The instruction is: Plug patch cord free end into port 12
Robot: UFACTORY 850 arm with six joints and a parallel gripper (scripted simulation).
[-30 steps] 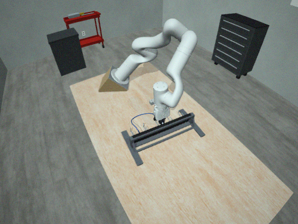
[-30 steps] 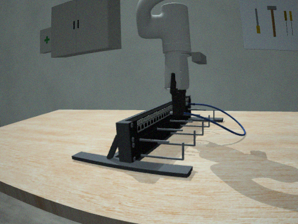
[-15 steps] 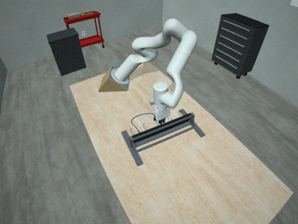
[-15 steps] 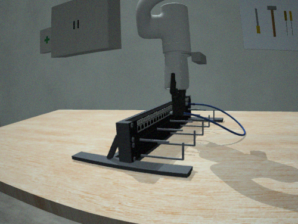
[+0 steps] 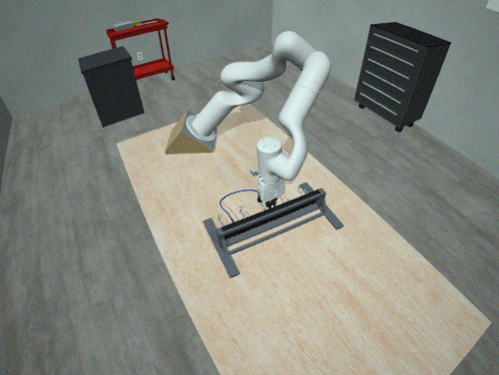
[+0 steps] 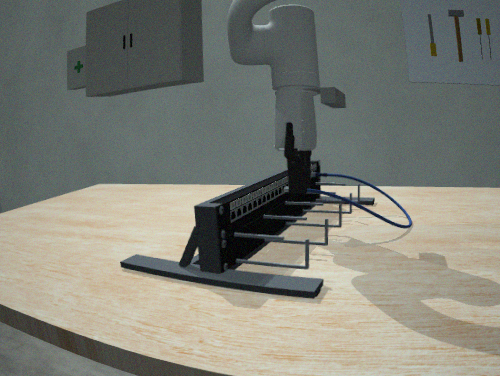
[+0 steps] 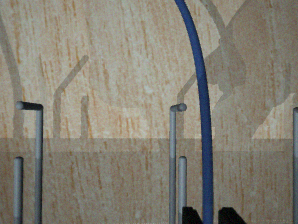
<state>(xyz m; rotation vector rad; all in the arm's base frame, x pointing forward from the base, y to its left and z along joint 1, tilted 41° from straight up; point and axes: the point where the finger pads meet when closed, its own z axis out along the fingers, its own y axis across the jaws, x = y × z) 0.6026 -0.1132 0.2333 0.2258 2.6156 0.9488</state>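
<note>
My gripper is now 2 cm short of the plug and 1 cm above it.
</note>
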